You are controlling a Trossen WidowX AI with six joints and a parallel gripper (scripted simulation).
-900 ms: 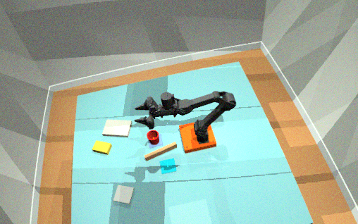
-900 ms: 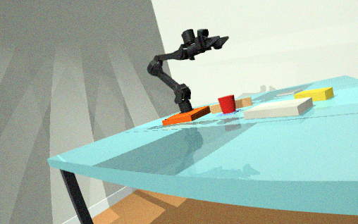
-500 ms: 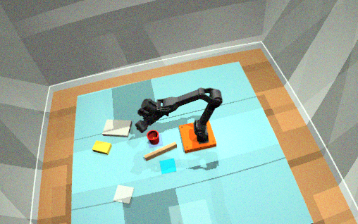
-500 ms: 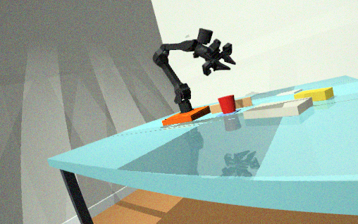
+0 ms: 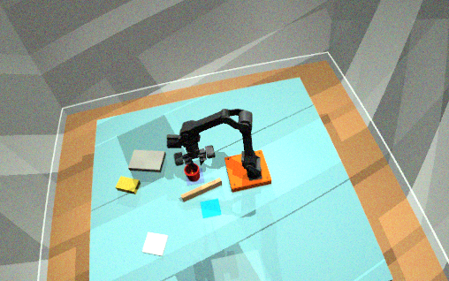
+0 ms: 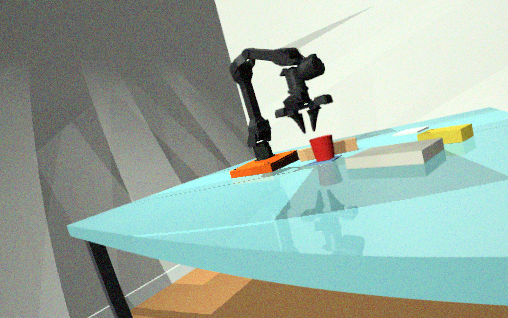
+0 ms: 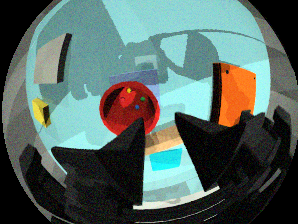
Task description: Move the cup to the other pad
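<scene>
The red cup is 3 cm ahead of my gripper tip and 6 cm below it. Round my gripper tip: yellow block 38 cm ahead, 8 cm below; then pale blue pad 3 cm ahead, 10 cm below; then wooden bar 9 cm to the left, 8 cm below.
</scene>
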